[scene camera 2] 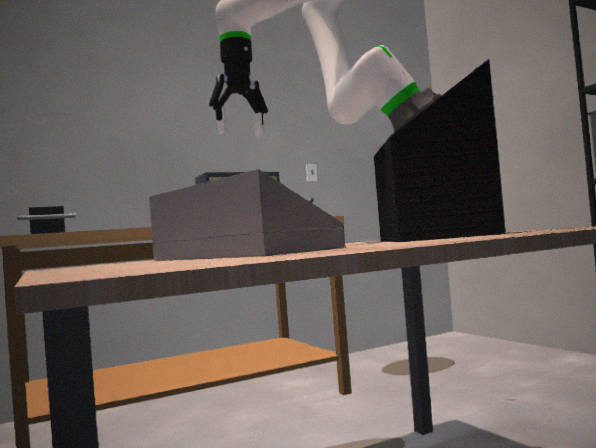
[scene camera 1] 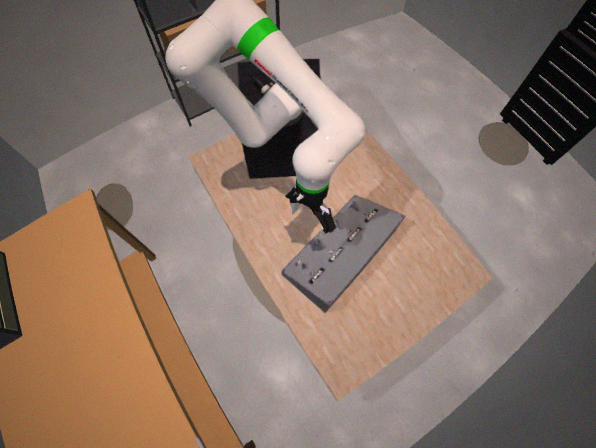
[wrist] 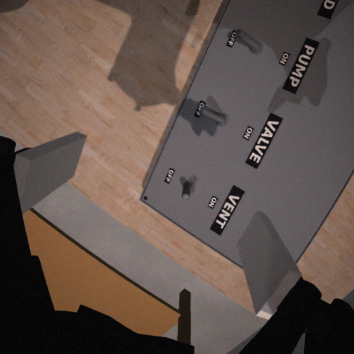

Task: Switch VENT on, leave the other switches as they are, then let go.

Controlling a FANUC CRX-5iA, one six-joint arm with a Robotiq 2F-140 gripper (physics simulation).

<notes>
I see my gripper and a grey switch panel.
My gripper is seen too in scene camera 1 and in the wrist view.
</notes>
